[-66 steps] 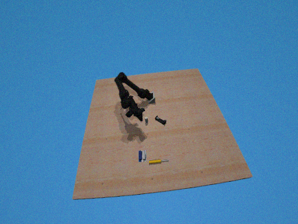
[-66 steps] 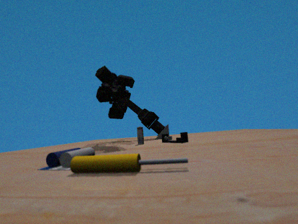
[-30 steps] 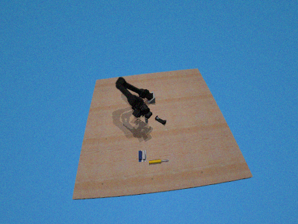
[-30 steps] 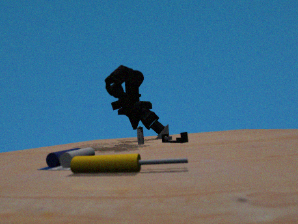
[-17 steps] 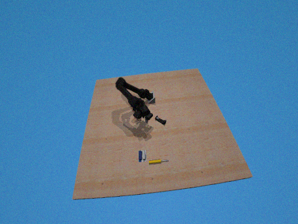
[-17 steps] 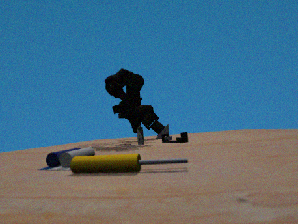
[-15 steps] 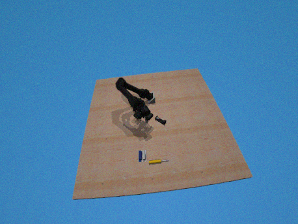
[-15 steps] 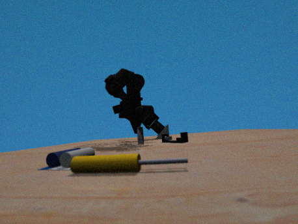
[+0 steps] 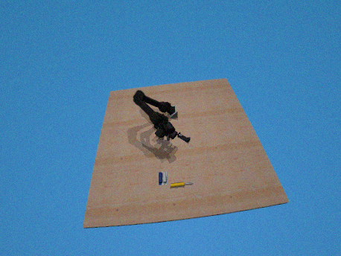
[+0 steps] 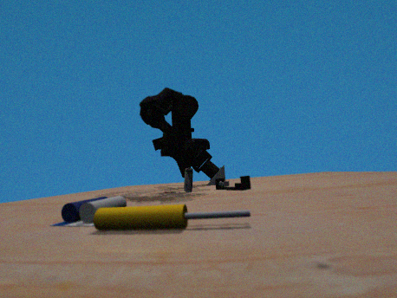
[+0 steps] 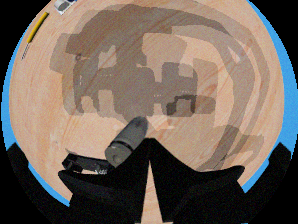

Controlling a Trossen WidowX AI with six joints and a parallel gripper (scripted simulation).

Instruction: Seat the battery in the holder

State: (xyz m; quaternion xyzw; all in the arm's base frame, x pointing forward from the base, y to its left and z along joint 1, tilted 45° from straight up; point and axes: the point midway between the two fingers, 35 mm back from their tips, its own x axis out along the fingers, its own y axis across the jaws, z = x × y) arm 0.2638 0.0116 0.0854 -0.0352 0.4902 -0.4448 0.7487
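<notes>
My gripper tip is 1 cm to the right of the battery, 1 cm short of it and 1 cm above it. Round my gripper tip: yellow-handled screwdriver: 37 cm ahead, 11 cm to the left, 3 cm below.
</notes>
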